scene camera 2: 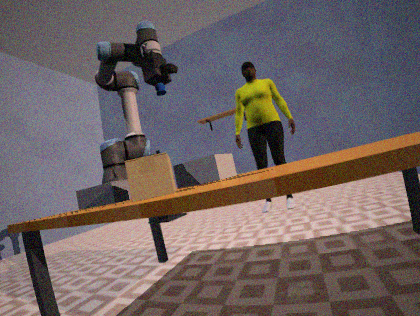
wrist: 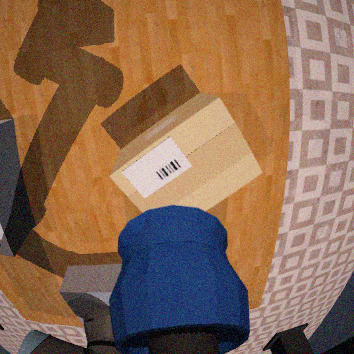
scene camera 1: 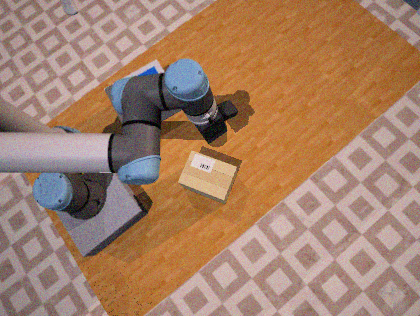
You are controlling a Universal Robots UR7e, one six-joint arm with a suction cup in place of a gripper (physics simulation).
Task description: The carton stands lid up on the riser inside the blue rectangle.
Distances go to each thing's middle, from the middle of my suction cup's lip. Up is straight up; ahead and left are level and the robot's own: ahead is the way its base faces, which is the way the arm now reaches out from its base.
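Measured from my suction cup: the tan carton (scene camera 1: 209, 177) is 5 cm to the right, 7 cm behind and 30 cm below; the grey riser with blue rectangle (scene camera 2: 215, 167) is 39 cm to the left, 13 cm behind and 30 cm below.
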